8 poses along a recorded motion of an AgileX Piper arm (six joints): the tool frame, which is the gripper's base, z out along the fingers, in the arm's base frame.
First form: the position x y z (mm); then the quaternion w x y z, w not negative.
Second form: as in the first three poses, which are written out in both.
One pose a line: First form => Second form
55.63, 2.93, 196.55, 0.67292, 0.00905, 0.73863, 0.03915 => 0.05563, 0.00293, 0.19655, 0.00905, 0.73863, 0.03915, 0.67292
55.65, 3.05, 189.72, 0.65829, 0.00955, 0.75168, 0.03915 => 0.05565, 0.00305, 0.18972, 0.00955, 0.75168, 0.03915, 0.65829
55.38, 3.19, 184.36, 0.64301, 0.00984, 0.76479, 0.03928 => 0.05538, 0.00319, 0.18436, 0.00984, 0.76479, 0.03928, 0.64301
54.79, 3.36, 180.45, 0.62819, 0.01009, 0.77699, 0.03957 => 0.05479, 0.00336, 0.18045, 0.01009, 0.77699, 0.03957, 0.62819
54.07, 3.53, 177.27, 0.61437, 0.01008, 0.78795, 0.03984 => 0.05407, 0.00353, 0.17727, 0.01008, 0.78795, 0.03984, 0.61437
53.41, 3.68, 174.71, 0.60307, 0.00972, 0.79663, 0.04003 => 0.05341, 0.00368, 0.17471, 0.00972, 0.79663, 0.04003, 0.60307
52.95, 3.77, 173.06, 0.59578, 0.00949, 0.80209, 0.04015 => 0.05295, 0.00377, 0.17306, 0.00949, 0.80209, 0.04015, 0.59578
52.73, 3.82, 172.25, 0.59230, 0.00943, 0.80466, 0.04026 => 0.05273, 0.00382, 0.17225, 0.00943, 0.80466, 0.04026, 0.59230
